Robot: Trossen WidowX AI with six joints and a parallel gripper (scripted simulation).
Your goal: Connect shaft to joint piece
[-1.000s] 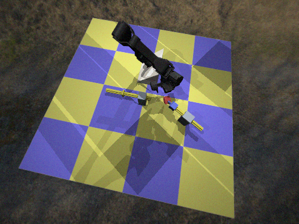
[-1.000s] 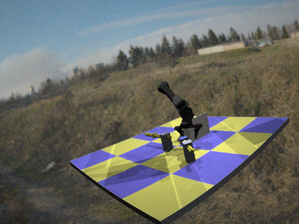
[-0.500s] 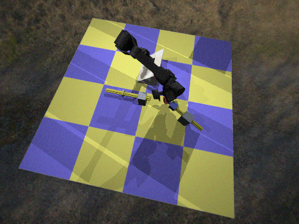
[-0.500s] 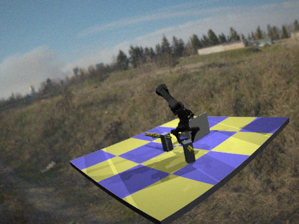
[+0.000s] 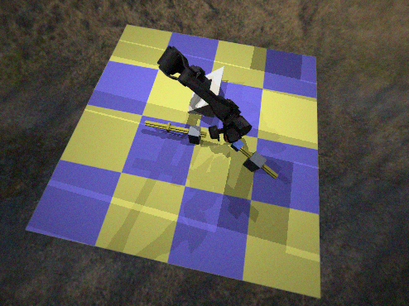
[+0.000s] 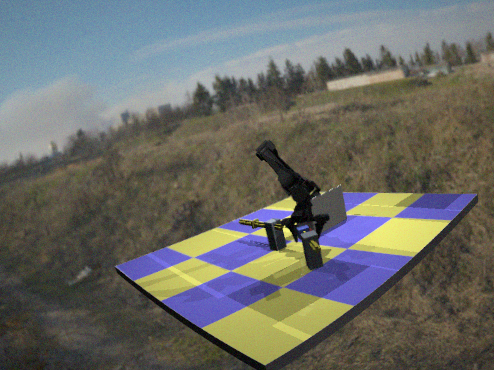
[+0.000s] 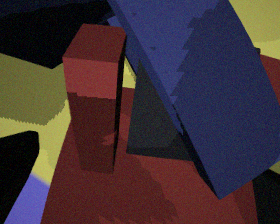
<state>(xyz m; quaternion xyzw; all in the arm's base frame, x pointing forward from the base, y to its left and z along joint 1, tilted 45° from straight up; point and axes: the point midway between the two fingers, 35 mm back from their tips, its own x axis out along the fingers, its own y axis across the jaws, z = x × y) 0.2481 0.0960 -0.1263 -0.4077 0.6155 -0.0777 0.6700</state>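
The red joint piece lies 4 cm above my gripper tip.
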